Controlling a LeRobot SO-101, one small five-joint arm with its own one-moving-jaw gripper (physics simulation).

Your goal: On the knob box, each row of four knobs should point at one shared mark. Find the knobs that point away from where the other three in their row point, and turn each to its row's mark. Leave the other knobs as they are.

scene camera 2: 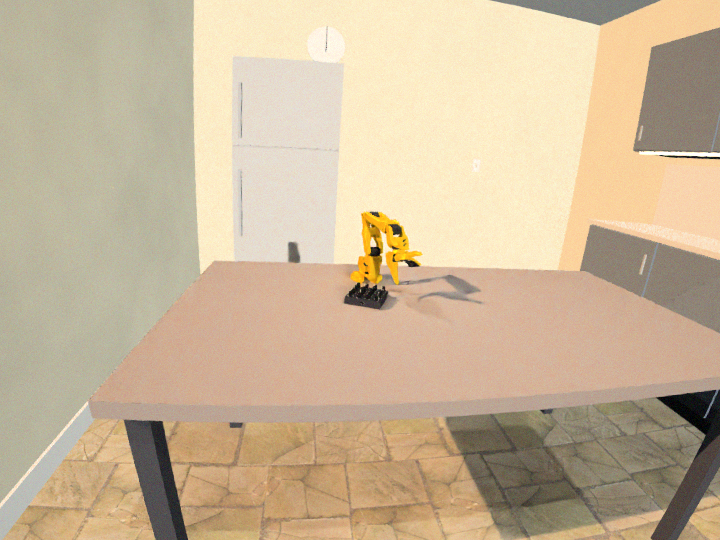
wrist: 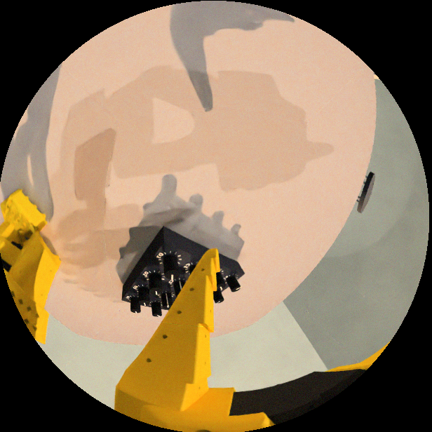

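Pixels of known places: hand, tool point: (scene camera 2: 397,282); arm's base, link origin: (scene camera 2: 367,281).
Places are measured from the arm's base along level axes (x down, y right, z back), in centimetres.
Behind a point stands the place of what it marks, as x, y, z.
Note:
The black knob box (scene camera 2: 364,302) @[-1.6, 4.2, -23.4] (wrist: 163,240) sits on the table in front of the arm's base. Several black knobs with white pointer lines and tick marks stand on it. In the wrist view, one knob (wrist: 170,261) is near the box's upper corner and another knob (wrist: 233,283) is at its right end. The notched fixed jaw (wrist: 192,310) hides part of the box and some knobs. The pointer directions are too small to read surely. My gripper (scene camera 2: 408,268) is fully open and empty, above the table to the right of the box in the scene view, apart from it.
The table (scene camera 2: 360,360) @[0.0, 8.9, -52.2] (wrist: 280,210) carries the arm and box. The arm's yellow base (scene camera 2: 367,270) @[-4.4, 0.4, -1.5] (wrist: 35,280) stands close behind the box in the scene view. A dark round disc (wrist: 366,192) shows beyond the table's edge. Arm shadows lie on the table.

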